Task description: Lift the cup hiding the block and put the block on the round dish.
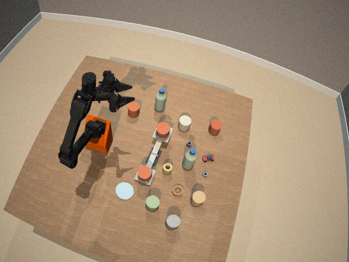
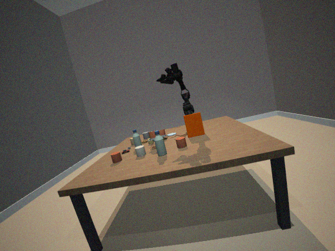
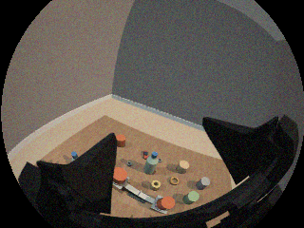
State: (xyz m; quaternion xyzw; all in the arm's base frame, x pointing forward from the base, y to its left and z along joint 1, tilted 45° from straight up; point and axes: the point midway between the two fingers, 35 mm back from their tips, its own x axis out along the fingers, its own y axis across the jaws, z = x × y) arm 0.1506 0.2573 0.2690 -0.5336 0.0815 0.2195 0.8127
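Now: the cup 11 cm ahead of my gripper tip, 14 cm to the right of it and 46 cm below it. From my gripper tip the other things lie so: round pale blue dish (3 cm ahead, 24 cm to the right, 52 cm below); balance (12 cm ahead, 1 cm to the left, 50 cm below); balance beam (12 cm ahead, 1 cm to the left, 49 cm below).
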